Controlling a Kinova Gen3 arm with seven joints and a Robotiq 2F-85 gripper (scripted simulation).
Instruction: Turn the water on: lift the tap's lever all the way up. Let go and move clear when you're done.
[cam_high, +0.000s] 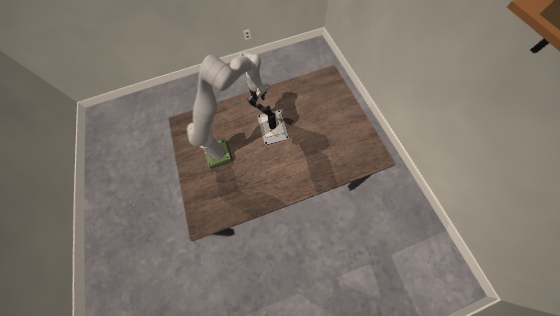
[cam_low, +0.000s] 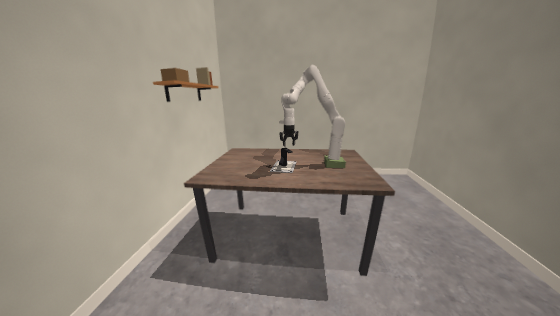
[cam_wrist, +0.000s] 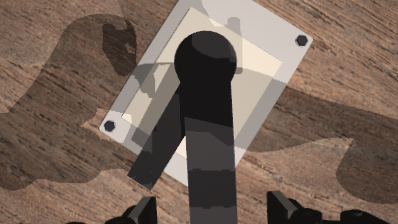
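My gripper is now 2 cm short of the black lever, 3 cm to the left of it and 5 cm above it. Also, from my hand: tap 4 cm ahead, 5 cm to the right, 11 cm below.
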